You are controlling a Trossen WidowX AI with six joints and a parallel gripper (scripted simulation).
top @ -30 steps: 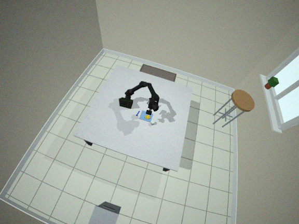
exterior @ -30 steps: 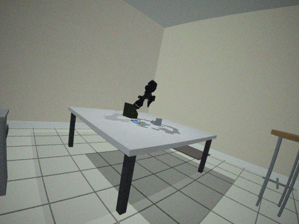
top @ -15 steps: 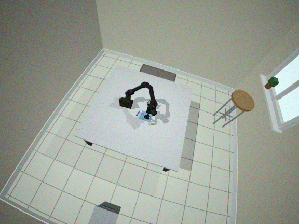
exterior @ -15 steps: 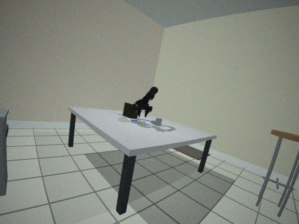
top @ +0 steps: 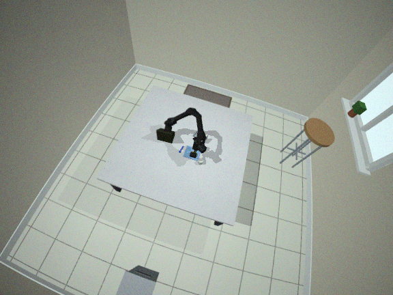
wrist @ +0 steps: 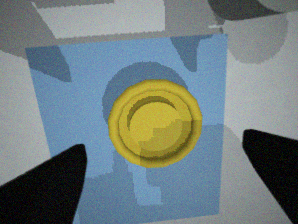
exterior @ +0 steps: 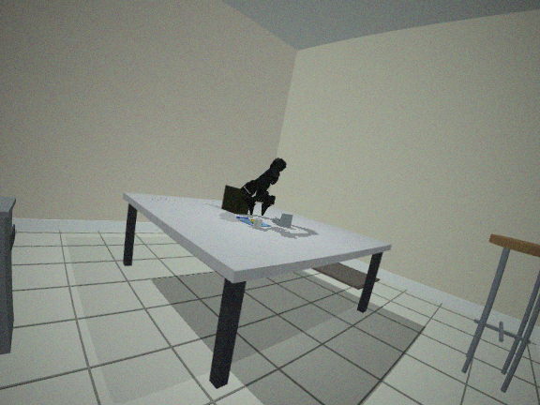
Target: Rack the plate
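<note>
Now: the yellow plate 40 mm below my gripper tip. Also, from my gripper tip: blue spoon (140 mm behind, 20 mm to the left, 50 mm below); then white cup (70 mm ahead, 70 mm to the right, 30 mm below); then grey dish rack (20 mm ahead, 220 mm to the left, 30 mm below).
</note>
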